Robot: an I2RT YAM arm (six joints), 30 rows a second.
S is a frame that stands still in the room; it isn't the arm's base.
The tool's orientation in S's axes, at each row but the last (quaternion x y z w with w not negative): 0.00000, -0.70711, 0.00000, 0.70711; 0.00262, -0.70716, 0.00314, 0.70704; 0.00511, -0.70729, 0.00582, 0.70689; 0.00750, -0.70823, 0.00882, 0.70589; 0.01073, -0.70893, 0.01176, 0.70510; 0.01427, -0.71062, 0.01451, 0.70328; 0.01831, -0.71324, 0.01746, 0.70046; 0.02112, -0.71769, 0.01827, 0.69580; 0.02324, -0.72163, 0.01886, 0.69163; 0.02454, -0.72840, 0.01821, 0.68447; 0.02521, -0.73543, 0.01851, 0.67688; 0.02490, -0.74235, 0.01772, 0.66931
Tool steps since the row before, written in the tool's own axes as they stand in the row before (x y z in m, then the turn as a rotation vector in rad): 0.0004, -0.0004, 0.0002, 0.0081, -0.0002, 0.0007; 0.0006, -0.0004, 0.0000, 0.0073, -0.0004, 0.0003; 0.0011, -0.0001, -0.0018, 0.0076, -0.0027, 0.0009; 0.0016, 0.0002, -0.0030, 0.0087, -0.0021, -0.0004; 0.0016, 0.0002, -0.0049, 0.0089, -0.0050, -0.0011; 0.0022, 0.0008, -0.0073, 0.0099, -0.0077, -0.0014; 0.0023, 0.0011, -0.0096, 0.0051, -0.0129, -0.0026; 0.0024, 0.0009, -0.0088, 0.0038, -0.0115, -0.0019; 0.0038, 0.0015, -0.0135, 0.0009, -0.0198, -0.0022; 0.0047, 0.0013, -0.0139, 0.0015, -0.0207, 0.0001; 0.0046, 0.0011, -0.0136, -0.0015, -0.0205, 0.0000; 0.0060, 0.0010, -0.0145, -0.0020, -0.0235, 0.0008
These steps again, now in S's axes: -0.0002, -0.0004, 0.0004, -0.0007, -0.0002, 0.0081; 0.0000, -0.0004, 0.0006, -0.0003, -0.0004, 0.0073; 0.0018, -0.0001, 0.0011, -0.0009, -0.0027, 0.0076; 0.0030, 0.0003, 0.0016, 0.0004, -0.0021, 0.0087; 0.0049, 0.0004, 0.0016, 0.0012, -0.0050, 0.0089; 0.0072, 0.0011, 0.0023, 0.0016, -0.0076, 0.0099; 0.0095, 0.0016, 0.0025, 0.0032, -0.0128, 0.0051; 0.0087, 0.0014, 0.0027, 0.0024, -0.0114, 0.0038; 0.0132, 0.0023, 0.0044, 0.0033, -0.0196, 0.0009; 0.0135, 0.0021, 0.0056, 0.0011, -0.0207, 0.0013; 0.0131, 0.0019, 0.0057, 0.0014, -0.0204, -0.0016; 0.0137, 0.0018, 0.0075, 0.0008, -0.0235, -0.0022
